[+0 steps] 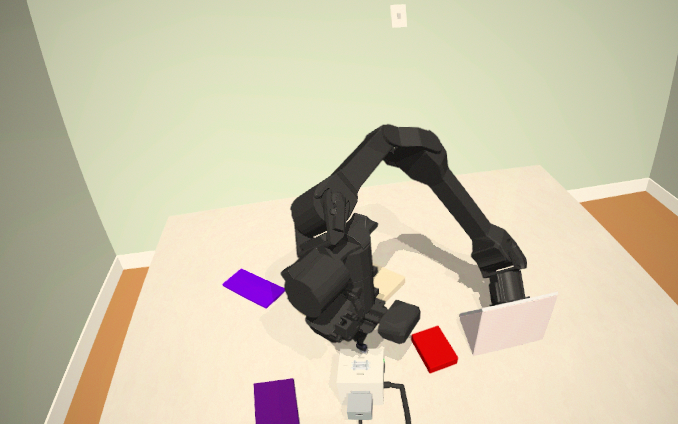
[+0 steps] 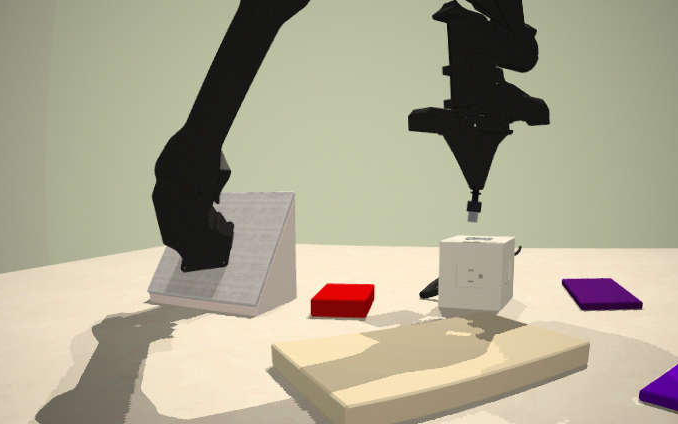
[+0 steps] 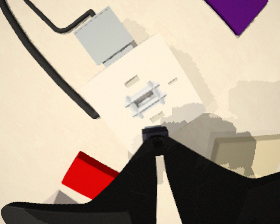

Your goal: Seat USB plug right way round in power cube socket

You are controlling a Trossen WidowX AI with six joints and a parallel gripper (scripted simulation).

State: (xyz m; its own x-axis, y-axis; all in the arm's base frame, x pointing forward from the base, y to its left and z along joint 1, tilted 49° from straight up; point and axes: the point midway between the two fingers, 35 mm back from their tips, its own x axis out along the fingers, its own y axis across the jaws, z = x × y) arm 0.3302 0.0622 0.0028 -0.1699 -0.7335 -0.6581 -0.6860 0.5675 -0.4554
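Now: gripper tip 10 mm above the USB plug. Round my gripper tip: socket (60 mm below, 10 mm to the left); cream board (240 mm to the right, 120 mm below, 40 mm behind); red block (150 mm behind, 120 mm below, 30 mm to the right).
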